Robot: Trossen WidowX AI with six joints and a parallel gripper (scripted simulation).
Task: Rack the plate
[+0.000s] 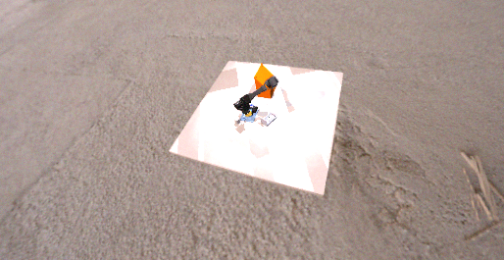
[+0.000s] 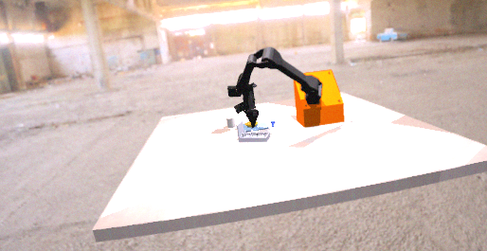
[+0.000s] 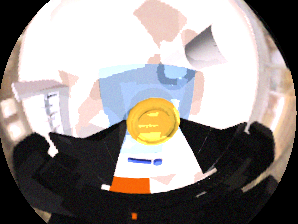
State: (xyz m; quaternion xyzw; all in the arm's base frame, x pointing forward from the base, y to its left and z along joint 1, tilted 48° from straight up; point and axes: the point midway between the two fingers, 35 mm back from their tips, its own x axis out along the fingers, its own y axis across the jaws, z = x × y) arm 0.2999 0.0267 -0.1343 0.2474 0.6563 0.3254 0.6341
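Now: gripper tip 10 mm to the right of the light blue mat. Round my gripper tip: cup 110 mm ahead, 60 mm to the right, 20 mm above; blue spoon 110 mm behind; yellow plate 10 mm above.
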